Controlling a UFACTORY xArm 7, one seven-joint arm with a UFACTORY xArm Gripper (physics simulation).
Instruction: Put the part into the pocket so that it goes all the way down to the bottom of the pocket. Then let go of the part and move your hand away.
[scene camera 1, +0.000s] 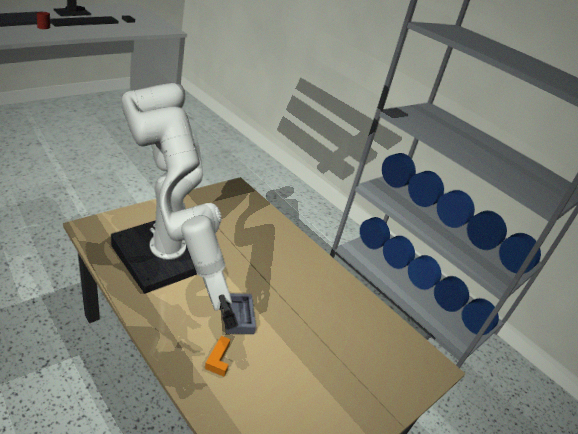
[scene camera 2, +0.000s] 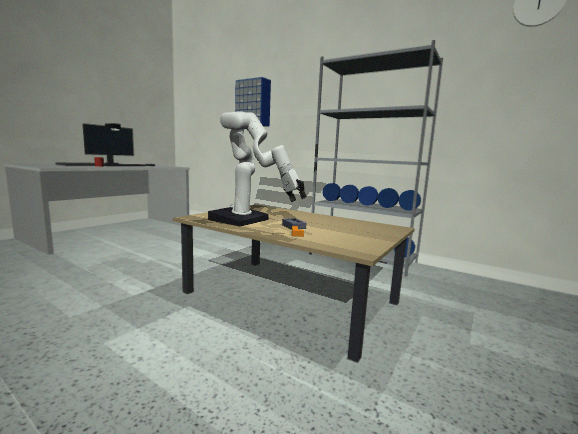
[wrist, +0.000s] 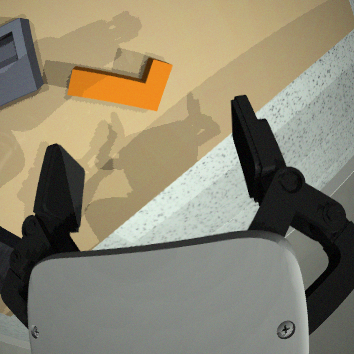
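Seen in the pictures: gripper, fingertip midpoint: (scene camera 1: 228, 317) (scene camera 2: 299, 199) (wrist: 144, 135); arm's base, link origin: (scene camera 1: 167, 246) (scene camera 2: 241, 212).
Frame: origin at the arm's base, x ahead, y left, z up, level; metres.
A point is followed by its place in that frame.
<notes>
The part, an orange L-shaped block (scene camera 1: 216, 356) {x 0.442, y -0.178, z -0.017 m} (scene camera 2: 298, 232) {x 0.468, y -0.204, z -0.026 m} (wrist: 117, 90) {x 0.431, y -0.162, z -0.017 m}, lies flat on the table beside the pocket block, apart from it. The blue-grey block with the pocket (scene camera 1: 243, 330) {x 0.419, y -0.041, z -0.029 m} (scene camera 2: 293, 225) (wrist: 17, 77) {x 0.385, y -0.052, z -0.011 m} sits on the table; its recess shows in scene camera 1, partly covered by the gripper, and it is cut off at the left edge of the wrist view. My gripper (scene camera 1: 229, 322) {x 0.443, y -0.157, z 0.138 m} (scene camera 2: 298, 198) {x 0.443, y -0.157, z 0.138 m} (wrist: 144, 135) {x 0.443, y -0.157, z 0.138 m} is open and empty, tilted, well above the table. In the wrist view the part lies beyond the fingertips, towards the top.
The wooden table (scene camera 1: 310, 340) {x 0.577, y 0.105, z -0.047 m} (scene camera 2: 350, 240) {x 0.727, y -0.138, z -0.047 m} carries the arm's black base plate (scene camera 1: 145, 280) {x 0.080, y -0.155, z -0.012 m} (scene camera 2: 230, 218) {x 0.021, y -0.158, z -0.012 m}. A metal shelf unit (scene camera 1: 370, 135) (scene camera 2: 318, 100) with several blue round objects stands behind the table. A grey desk (scene camera 1: 155, 60) (scene camera 2: 100, 185) stands farther off.
</notes>
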